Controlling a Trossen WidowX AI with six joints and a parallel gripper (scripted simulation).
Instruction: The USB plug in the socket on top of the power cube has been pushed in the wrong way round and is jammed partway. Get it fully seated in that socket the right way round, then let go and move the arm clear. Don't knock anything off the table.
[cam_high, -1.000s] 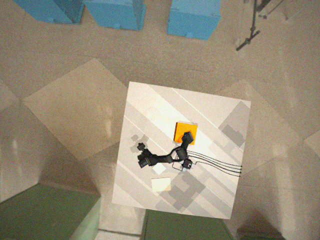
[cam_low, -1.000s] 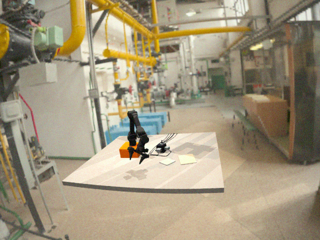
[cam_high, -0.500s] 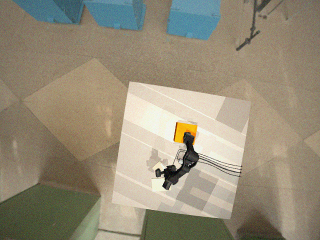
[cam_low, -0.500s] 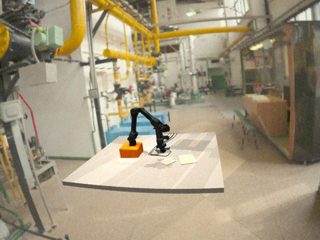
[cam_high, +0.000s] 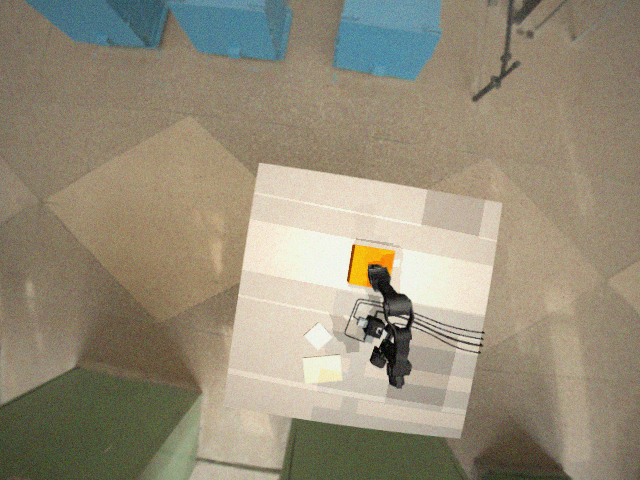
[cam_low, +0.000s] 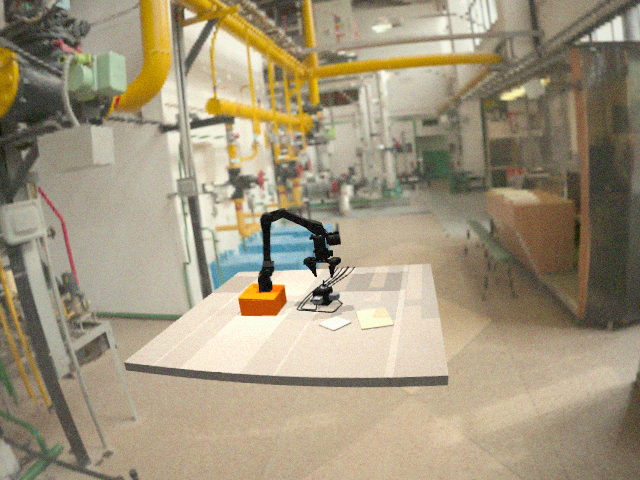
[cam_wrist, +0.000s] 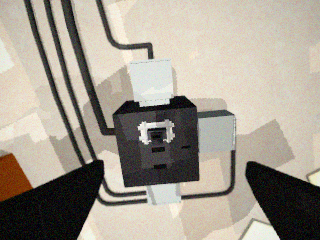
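Now: gripper tip 40 mm above the USB plug, 10 mm to the right of it and 10 mm past it. The rest, counted from my gripper tip: cream card: 260 mm to the right, 230 mm ahead, 130 mm below.
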